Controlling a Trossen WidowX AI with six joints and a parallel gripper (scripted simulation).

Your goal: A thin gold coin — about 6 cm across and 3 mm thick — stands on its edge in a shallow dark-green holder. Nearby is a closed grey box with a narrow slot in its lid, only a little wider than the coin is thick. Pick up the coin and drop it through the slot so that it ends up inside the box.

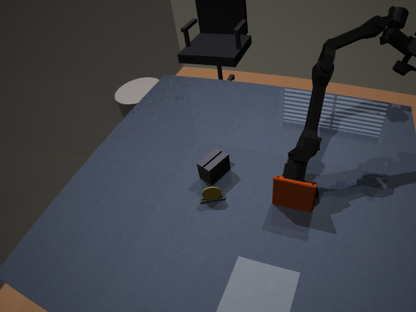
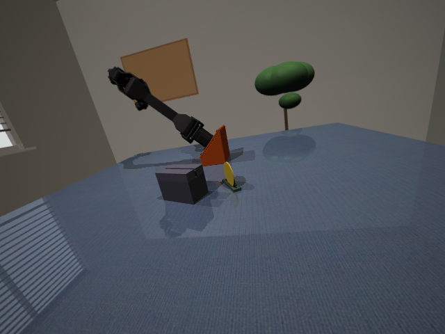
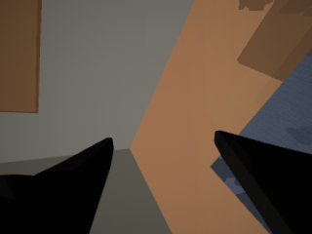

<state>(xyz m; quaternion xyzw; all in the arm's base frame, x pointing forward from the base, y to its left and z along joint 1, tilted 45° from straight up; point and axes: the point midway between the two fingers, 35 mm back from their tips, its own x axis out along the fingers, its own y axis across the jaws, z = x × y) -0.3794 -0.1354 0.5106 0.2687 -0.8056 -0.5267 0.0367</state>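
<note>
Right now the gold coin is 67 cm ahead of my gripper tip, 55 cm to the left of it and 28 cm below it.
</note>
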